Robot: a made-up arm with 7 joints. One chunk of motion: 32 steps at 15 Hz.
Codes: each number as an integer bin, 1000 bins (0 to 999) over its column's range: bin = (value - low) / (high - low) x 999, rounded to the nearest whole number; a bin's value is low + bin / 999 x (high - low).
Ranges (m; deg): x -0.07..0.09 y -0.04..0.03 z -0.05..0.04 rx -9..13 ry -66..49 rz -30..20
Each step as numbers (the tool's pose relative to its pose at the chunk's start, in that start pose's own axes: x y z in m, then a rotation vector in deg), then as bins.
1 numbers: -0.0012 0.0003 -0.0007 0.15 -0.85 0.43
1 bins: 430 575 547 415 566 608
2 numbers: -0.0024 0.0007 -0.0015 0.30 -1.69 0.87
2 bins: 422 581 538 422 559 617
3 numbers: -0.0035 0.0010 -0.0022 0.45 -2.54 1.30
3 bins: 415 585 531 429 551 625
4 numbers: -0.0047 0.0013 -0.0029 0.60 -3.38 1.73
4 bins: 408 589 523 436 544 634
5 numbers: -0.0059 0.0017 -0.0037 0.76 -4.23 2.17
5 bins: 400 595 514 443 537 643
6 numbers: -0.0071 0.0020 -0.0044 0.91 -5.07 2.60
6 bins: 393 599 506 450 529 651
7 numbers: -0.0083 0.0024 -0.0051 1.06 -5.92 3.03
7 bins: 385 605 498 457 522 660
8 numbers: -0.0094 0.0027 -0.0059 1.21 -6.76 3.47
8 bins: 378 609 490 464 515 669
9 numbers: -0.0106 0.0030 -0.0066 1.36 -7.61 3.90
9 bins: 371 614 482 470 507 677
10 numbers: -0.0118 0.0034 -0.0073 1.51 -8.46 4.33
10 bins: 363 619 474 477 500 686
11 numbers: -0.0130 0.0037 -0.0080 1.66 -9.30 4.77
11 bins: 356 624 466 484 493 695
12 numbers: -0.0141 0.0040 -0.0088 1.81 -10.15 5.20
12 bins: 349 628 457 491 485 703
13 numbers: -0.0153 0.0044 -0.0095 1.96 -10.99 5.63
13 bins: 342 634 450 498 478 712
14 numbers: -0.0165 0.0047 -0.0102 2.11 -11.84 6.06
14 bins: 334 638 442 504 470 720
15 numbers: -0.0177 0.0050 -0.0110 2.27 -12.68 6.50
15 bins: 327 642 433 512 463 729
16 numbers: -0.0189 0.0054 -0.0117 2.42 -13.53 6.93
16 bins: 319 648 425 519 456 738
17 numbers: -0.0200 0.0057 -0.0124 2.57 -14.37 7.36
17 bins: 312 652 417 525 449 746
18 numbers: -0.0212 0.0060 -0.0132 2.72 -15.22 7.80
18 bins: 305 656 408 532 441 755
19 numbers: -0.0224 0.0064 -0.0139 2.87 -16.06 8.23
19 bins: 297 662 401 539 434 764
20 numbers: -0.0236 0.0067 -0.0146 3.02 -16.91 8.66
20 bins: 290 666 393 546 426 772
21 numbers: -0.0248 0.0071 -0.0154 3.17 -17.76 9.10
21 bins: 282 672 384 553 419 781
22 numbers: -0.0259 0.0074 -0.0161 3.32 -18.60 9.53
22 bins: 275 676 376 559 412 790
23 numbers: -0.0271 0.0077 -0.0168 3.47 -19.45 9.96
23 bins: 268 681 369 566 404 798
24 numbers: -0.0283 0.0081 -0.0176 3.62 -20.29 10.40
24 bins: 260 686 360 573 397 807
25 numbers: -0.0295 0.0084 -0.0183 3.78 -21.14 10.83
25 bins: 253 691 352 580 390 816
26 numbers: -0.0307 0.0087 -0.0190 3.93 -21.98 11.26
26 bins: 245 695 344 587 382 824
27 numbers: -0.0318 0.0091 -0.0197 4.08 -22.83 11.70
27 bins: 239 701 336 594 375 833
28 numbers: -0.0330 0.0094 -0.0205 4.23 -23.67 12.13
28 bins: 231 705 327 601 368 842
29 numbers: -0.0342 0.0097 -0.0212 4.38 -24.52 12.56
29 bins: 224 709 320 608 360 850
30 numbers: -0.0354 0.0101 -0.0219 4.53 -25.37 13.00
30 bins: 216 715 312 614 353 859
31 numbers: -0.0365 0.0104 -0.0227 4.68 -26.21 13.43
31 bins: 209 719 303 621 346 868
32 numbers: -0.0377 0.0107 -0.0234 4.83 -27.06 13.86
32 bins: 202 724 295 628 338 876
